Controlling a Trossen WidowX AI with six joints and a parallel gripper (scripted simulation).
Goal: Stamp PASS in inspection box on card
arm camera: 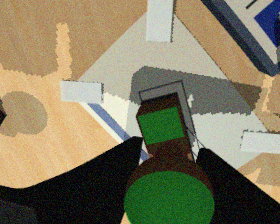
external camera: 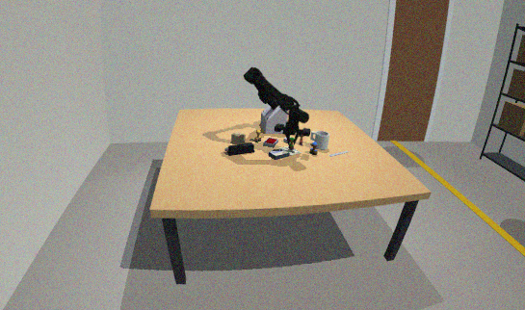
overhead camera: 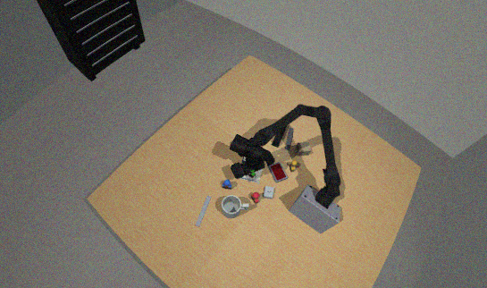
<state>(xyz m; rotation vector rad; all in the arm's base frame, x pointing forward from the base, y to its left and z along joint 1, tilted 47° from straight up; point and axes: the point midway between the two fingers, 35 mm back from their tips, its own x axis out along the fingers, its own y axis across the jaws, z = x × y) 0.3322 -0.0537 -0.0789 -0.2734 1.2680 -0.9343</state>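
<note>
Right now my gripper tip is 3 cm above the white card. From my gripper tip the other things lie so: small white box: 12 cm behind, 2 cm to the left, 1 cm below; then green-knobbed stamp: right at my gripper tip; then blue stamp pad tin: 6 cm ahead, 8 cm to the right, 2 cm below.
</note>
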